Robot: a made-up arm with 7 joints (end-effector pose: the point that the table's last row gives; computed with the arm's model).
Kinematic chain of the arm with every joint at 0, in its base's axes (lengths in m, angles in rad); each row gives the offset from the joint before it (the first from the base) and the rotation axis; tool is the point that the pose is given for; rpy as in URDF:
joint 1: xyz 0 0 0.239 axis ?
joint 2: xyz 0 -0.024 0.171 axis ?
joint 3: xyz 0 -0.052 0.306 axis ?
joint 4: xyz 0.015 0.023 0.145 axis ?
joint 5: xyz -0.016 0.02 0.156 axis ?
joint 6: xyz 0 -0.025 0.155 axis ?
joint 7: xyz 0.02 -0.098 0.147 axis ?
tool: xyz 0 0 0 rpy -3.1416 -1.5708 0
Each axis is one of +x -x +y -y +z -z.
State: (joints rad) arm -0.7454 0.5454 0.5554 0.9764 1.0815 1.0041 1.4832
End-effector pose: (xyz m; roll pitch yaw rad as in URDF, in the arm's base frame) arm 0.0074 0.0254 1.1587 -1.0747 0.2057 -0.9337
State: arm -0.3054 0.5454 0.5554 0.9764 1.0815 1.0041 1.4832
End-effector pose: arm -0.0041 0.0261 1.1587 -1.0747 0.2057 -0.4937
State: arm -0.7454 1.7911 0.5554 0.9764 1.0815 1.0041 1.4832
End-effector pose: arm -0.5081 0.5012 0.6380 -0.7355 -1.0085 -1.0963
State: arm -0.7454 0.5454 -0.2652 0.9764 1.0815 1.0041 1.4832
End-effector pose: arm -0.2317 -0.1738 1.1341 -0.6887 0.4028 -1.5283
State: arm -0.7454 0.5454 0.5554 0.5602 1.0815 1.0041 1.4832
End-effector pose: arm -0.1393 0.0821 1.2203 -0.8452 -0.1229 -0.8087
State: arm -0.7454 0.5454 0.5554 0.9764 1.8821 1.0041 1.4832
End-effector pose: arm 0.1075 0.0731 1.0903 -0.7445 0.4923 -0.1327
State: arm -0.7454 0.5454 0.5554 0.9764 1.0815 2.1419 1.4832
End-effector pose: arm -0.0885 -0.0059 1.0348 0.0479 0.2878 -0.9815
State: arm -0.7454 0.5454 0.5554 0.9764 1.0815 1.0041 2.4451
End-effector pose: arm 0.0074 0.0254 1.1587 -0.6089 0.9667 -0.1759
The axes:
joint 1: +z
joint 2: -y
joint 3: +z
joint 4: +y
joint 5: +z
joint 6: -y
joint 7: +x

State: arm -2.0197 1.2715 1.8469 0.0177 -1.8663 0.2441 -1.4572
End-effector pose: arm 0.2026 0.8896 0.6197 0.0485 -0.0192 -0.3573
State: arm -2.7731 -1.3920 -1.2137 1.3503 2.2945 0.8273 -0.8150
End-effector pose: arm -0.5860 0.2974 0.2750 -2.5208 -0.7864 2.2035
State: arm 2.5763 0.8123 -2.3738 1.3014 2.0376 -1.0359 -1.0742
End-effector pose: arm 0.6536 0.1749 0.6794 0.3311 -0.7545 -0.6174
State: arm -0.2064 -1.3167 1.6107 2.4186 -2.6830 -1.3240 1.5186
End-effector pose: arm 0.3585 0.2354 0.5953 1.2908 -1.2153 1.1329
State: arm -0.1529 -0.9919 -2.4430 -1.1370 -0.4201 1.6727 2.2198
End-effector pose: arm 0.5005 0.0847 0.4057 2.2140 -0.7391 1.6451
